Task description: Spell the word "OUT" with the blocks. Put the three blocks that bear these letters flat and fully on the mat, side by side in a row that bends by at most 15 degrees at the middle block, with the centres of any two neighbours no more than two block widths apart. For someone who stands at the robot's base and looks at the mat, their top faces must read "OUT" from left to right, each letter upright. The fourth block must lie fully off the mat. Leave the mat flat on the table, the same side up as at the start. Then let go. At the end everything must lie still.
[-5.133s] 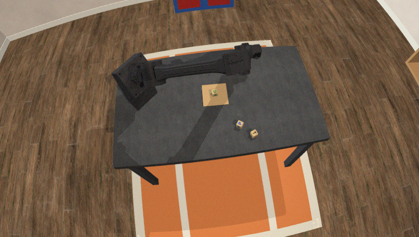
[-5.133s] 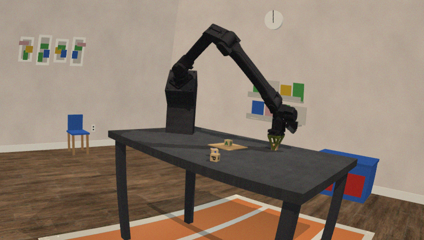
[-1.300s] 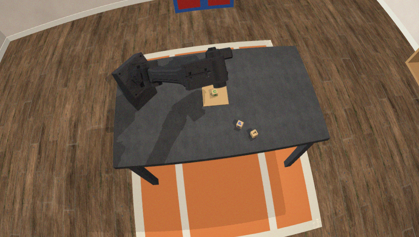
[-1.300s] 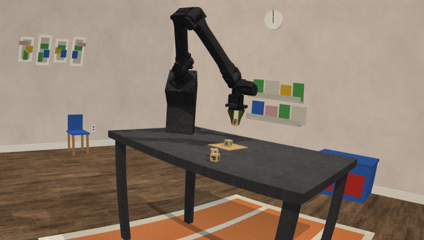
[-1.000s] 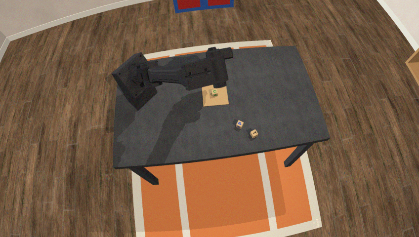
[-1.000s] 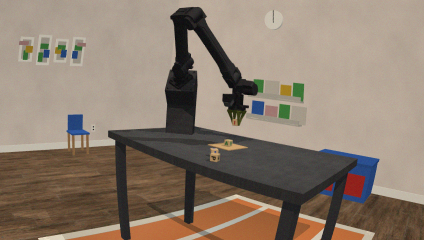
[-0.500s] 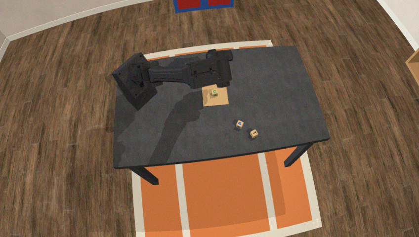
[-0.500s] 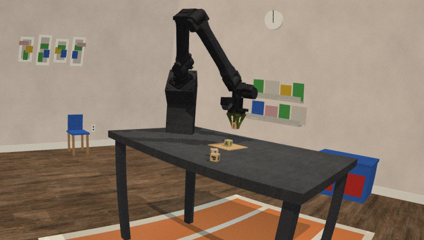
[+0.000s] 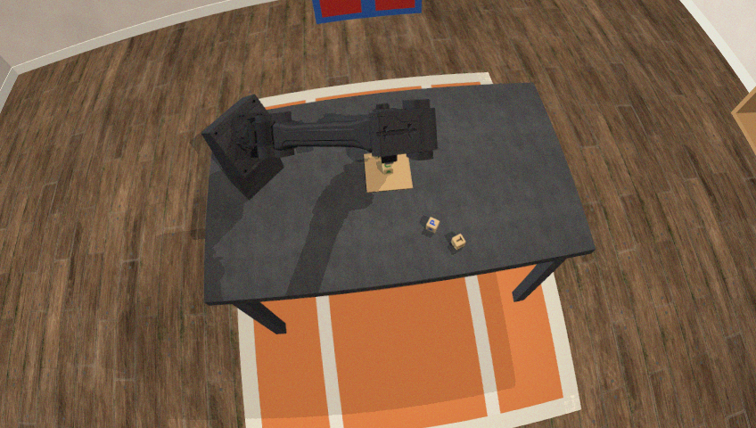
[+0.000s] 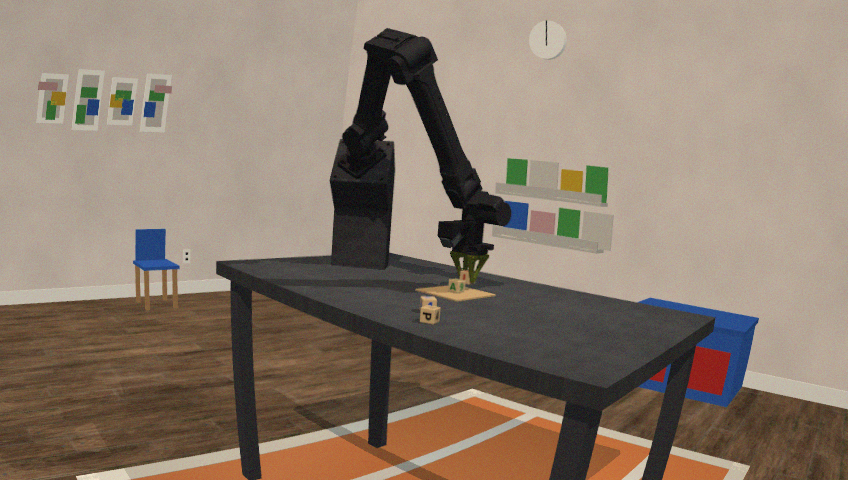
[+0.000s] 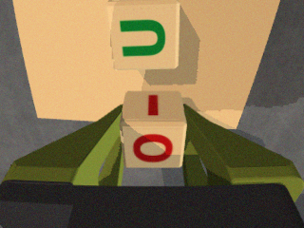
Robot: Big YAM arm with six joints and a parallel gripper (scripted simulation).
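Right now my hand is 1 cm past the green-lettered block, 5 cm to the left of it and 1 cm above it. Also, from my hand: O block: right at my hand; P block: 4 cm ahead, 28 cm to the right, 2 cm below; tan mat: 1 cm behind, 5 cm to the right, 3 cm below.
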